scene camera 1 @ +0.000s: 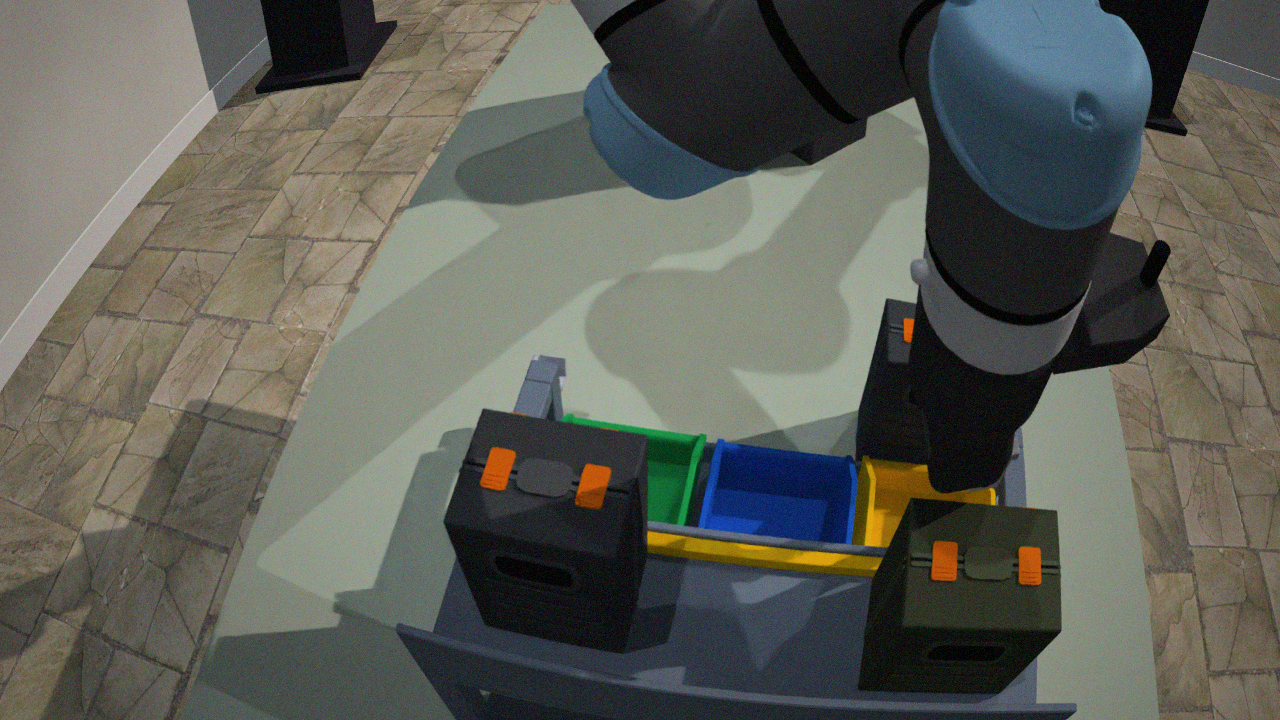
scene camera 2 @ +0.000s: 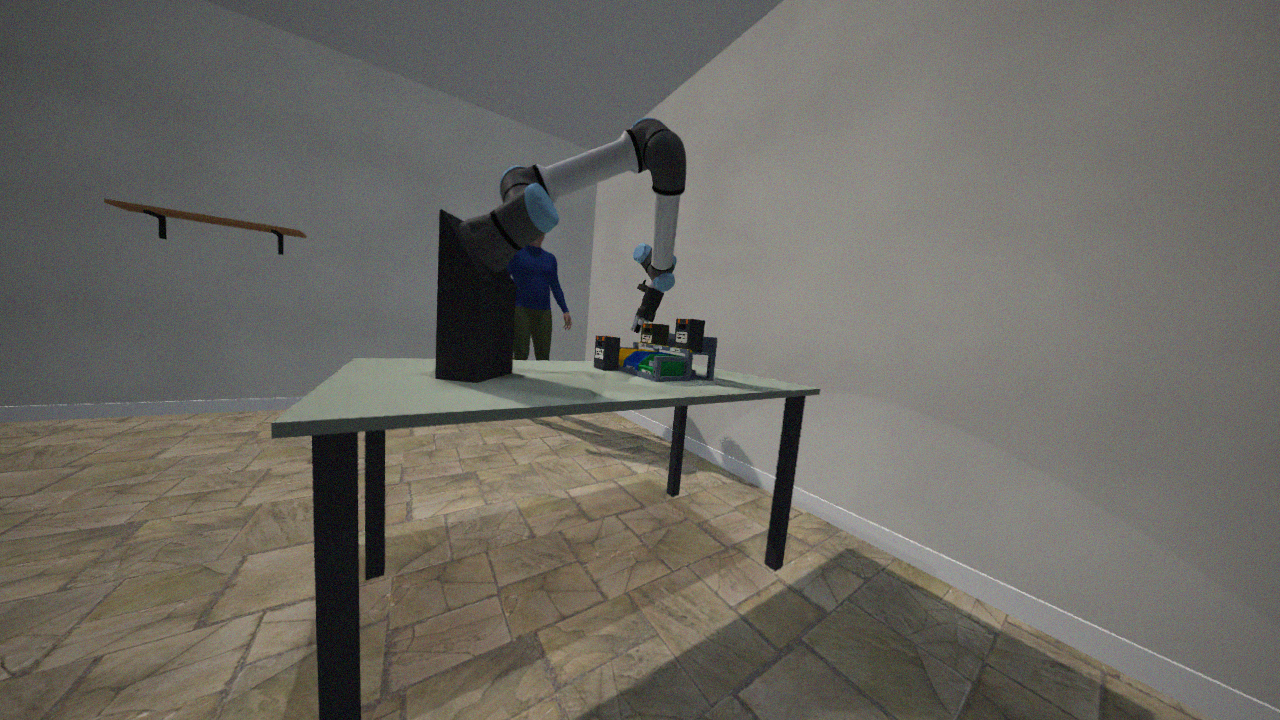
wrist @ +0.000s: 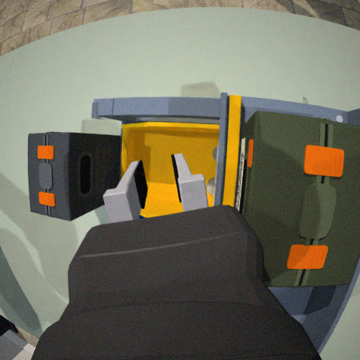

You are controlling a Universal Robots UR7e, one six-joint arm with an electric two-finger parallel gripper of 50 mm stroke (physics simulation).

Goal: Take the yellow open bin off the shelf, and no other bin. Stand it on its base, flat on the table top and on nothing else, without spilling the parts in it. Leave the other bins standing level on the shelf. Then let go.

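Pixels of known places: gripper, fingertip midpoint: (scene camera 1: pixel 978 463) (scene camera 2: pixel 634 331); arm's base at its link origin: (scene camera 2: pixel 480 248).
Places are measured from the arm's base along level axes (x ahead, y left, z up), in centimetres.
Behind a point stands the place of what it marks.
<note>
The yellow open bin (scene camera 1: pixel 881 503) @[z -34.9, x 56.9, y 4.0 cm] (scene camera 2: pixel 626 355) @[z -30.6, x 63.5, y 10.4 cm] (wrist: pixel 192 137) stands in the shelf (scene camera 1: pixel 537 385) @[z -27.3, x 52.3, y -22.0 cm] (wrist: pixel 160 107), at the right end of the row in scene camera 1. Parts of grey round pieces (wrist: pixel 215 153) show in it beside the shelf's rail. My gripper (scene camera 2: pixel 636 325) @[z -20.1, x 63.9, y 6.6 cm] (wrist: pixel 159 172) is partly open over the yellow bin, pointing down at a tilt. No bin wall shows between its fingers; how deep the tips reach is unclear. The blue bin (scene camera 1: pixel 778 514) @[z -34.9, x 57.7, y -4.4 cm] is beside the yellow one and the green bin (scene camera 1: pixel 671 488) @[z -34.9, x 55.4, y -12.5 cm] is beyond it. In scene camera 1 my fingertips are hidden.
An olive case (scene camera 1: pixel 975 600) @[z -16.1, x 75.7, y 3.3 cm] (wrist: pixel 285 200) and a black case (scene camera 1: pixel 554 573) @[z -16.2, x 73.5, y -17.9 cm] stand on the shelf's upper board (scene camera 1: pixel 733 658) @[z -25.6, x 74.1, y -8.5 cm]. Another dark case (scene camera 1: pixel 881 402) @[z -27.1, x 53.1, y 2.5 cm] (wrist: pixel 102 167) stands on the table top (scene camera 1: pixel 393 313) @[z -35.8, x 36.9, y -38.8 cm], close to the yellow bin's front. A yellow strip (wrist: pixel 232 150) runs along the board's edge.
</note>
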